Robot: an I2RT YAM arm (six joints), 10 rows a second.
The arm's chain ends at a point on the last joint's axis. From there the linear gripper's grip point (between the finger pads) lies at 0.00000 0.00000 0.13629 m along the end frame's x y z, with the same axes.
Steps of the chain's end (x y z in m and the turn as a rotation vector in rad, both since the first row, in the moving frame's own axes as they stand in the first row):
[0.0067 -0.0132 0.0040 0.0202 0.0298 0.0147]
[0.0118 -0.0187 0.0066 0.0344 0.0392 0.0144]
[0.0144 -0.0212 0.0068 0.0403 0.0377 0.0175]
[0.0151 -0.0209 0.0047 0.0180 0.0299 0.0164]
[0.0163 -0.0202 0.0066 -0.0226 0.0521 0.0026]
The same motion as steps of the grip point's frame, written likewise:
[0.0108 -0.0159 0.0039 0.0202 0.0298 0.0147]
[0.0172 -0.0233 0.0064 0.0344 0.0392 0.0144]
[0.0196 -0.0266 0.0066 0.0403 0.0377 0.0175]
[0.0192 -0.0233 0.0046 0.0180 0.0299 0.0164]
[0.0234 -0.0171 0.0064 -0.0226 0.0521 0.0026]

